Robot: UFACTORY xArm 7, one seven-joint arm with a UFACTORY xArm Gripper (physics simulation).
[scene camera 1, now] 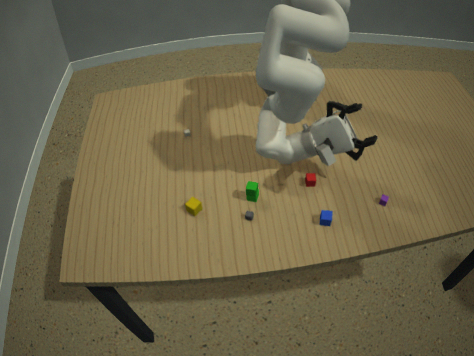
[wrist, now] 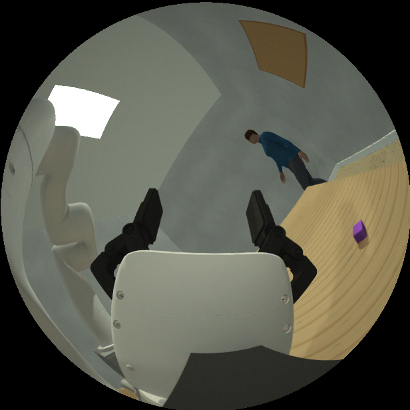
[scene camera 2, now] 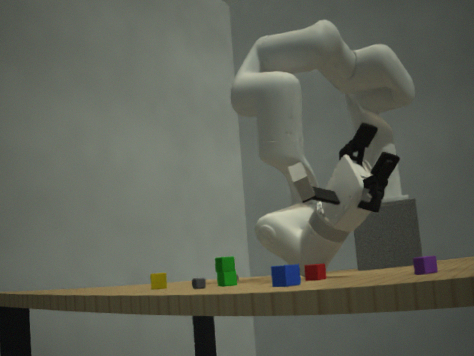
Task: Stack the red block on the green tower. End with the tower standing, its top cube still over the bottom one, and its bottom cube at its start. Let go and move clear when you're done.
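Frame: origin at the arm's base, x left, y back, z up, level; millimetres.
Where they show: gripper, fingertip midpoint: (scene camera 1: 368, 122) (scene camera 2: 380, 139); arm's base at its link origin: (scene camera 2: 383, 202).
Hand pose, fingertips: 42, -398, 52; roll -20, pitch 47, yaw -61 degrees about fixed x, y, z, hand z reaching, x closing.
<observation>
Things, the pixels of their top centre, and the offset from my fingertips, as dx, dy, dz.
- red block at its top centre: (scene camera 2: 314, 264) (scene camera 1: 311, 176) -135, +23, -185
- blue cube at its top centre: (scene camera 2: 285, 265) (scene camera 1: 326, 214) -145, -105, -182
- purple cube at its top centre: (scene camera 2: 424, 256) (scene camera 1: 384, 197) +42, -109, -189
- dark grey cube at its top centre: (scene camera 2: 198, 278) (scene camera 1: 249, 213) -324, -32, -193
- yellow cube at its top centre: (scene camera 2: 158, 273) (scene camera 1: 193, 203) -450, +32, -181
- white cube at its top centre: (scene camera 1: 186, 130) -413, +309, -194
The red block (scene camera 1: 310, 180) (scene camera 2: 315, 272) lies on the table, right of the green tower and apart from it. The green tower is two cubes high and upright: its top cube (scene camera 1: 252, 186) (scene camera 2: 225, 264) sits over its bottom cube (scene camera 1: 252, 197) (scene camera 2: 227, 278). My gripper (scene camera 1: 366, 123) (scene camera 2: 381, 145) (wrist: 204, 199) is open and empty. It is raised above the table, with its fingers pointing sideways and upward, away from the blocks. The red block and the tower do not show in the wrist view.
A blue cube (scene camera 1: 326, 218) (scene camera 2: 285, 275) lies in front of the red block. A purple cube (scene camera 1: 384, 200) (scene camera 2: 425, 265) (wrist: 359, 231) lies to the right. A dark grey cube (scene camera 1: 249, 215) (scene camera 2: 199, 283) is near the tower, a yellow cube (scene camera 1: 193, 206) (scene camera 2: 158, 281) left, a white cube (scene camera 1: 187, 133) farther back.
</observation>
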